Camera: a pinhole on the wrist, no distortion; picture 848 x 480 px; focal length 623.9 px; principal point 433.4 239.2 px. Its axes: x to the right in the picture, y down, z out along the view. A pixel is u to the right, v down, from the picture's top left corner.
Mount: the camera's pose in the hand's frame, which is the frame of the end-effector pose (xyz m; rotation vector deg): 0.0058 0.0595 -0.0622 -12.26 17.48 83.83
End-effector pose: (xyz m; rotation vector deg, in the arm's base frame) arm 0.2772 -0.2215 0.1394 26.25 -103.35 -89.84
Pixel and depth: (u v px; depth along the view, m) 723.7 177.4 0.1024
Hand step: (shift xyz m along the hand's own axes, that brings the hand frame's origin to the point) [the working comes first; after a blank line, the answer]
In the camera's frame: 0.0476 -0.0101 0.1024

0.0271 0.1366 0.0182
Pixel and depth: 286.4 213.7 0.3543
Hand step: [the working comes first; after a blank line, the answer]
In the camera's frame: -0.0835 -0.0145 0.3543

0.0393 0.0948 0.2988
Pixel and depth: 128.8 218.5 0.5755
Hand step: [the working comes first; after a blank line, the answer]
In the camera's frame: -0.2810 -0.0191 0.5755

0.0442 -0.0194 0.5725
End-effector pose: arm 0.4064 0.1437 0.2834 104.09 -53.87 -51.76
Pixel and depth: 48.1 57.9 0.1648
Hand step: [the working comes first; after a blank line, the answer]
In the camera's frame: -0.1018 -0.0479 0.1648

0.0573 0.0127 0.1248
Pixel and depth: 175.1 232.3 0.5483
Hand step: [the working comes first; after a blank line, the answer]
In the camera's frame: -0.2270 -0.0061 0.5483

0.0336 0.0238 0.5295
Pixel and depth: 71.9 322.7 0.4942
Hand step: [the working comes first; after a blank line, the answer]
In the camera's frame: -0.2863 0.0661 0.4942

-0.0469 -0.0424 0.5012
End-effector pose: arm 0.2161 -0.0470 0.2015 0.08 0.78 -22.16
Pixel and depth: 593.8 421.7 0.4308
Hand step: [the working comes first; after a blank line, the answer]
In the camera's frame: 0.1108 0.1260 0.4308

-0.0793 0.3163 0.3127
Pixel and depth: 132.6 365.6 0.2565
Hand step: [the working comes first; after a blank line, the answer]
In the camera's frame: -0.1237 0.0520 0.2565

-0.0371 0.0318 0.2227
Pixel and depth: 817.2 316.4 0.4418
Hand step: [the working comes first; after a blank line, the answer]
In the camera's frame: 0.2718 0.0547 0.4418

0.0053 0.4642 0.2668
